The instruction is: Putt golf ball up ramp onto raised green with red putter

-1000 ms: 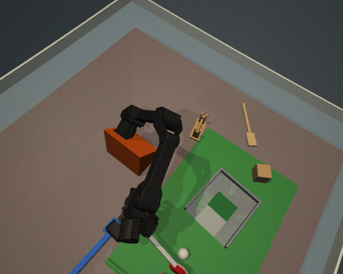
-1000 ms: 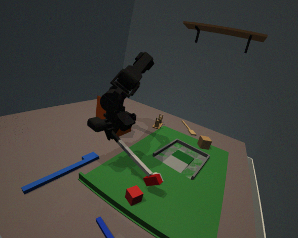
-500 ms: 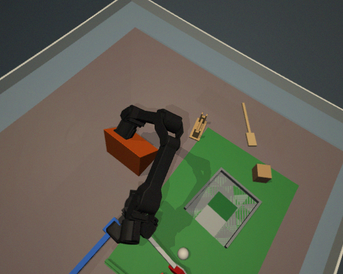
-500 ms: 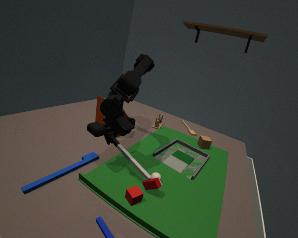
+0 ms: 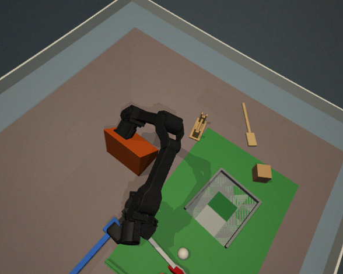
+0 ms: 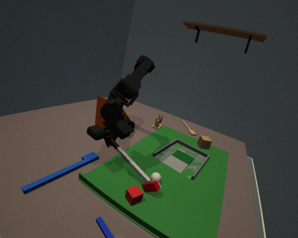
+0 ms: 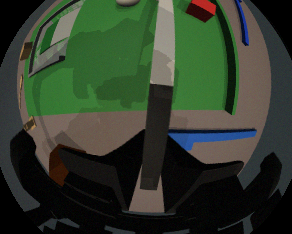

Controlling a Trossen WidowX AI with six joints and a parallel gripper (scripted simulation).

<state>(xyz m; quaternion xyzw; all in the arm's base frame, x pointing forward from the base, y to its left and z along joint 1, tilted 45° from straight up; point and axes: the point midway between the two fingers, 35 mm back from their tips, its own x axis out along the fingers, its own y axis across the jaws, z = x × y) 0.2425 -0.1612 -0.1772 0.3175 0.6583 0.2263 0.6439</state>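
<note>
My gripper tip is 120 mm short of the red putter, 10 mm to the left of it and 10 mm above it. Round my gripper tip: white golf ball: 210 mm ahead, 30 mm to the left, 50 mm below; then red cube: 200 mm ahead, 90 mm to the right, 50 mm below; then green mat: 240 mm ahead, 210 mm to the left, 80 mm below.
</note>
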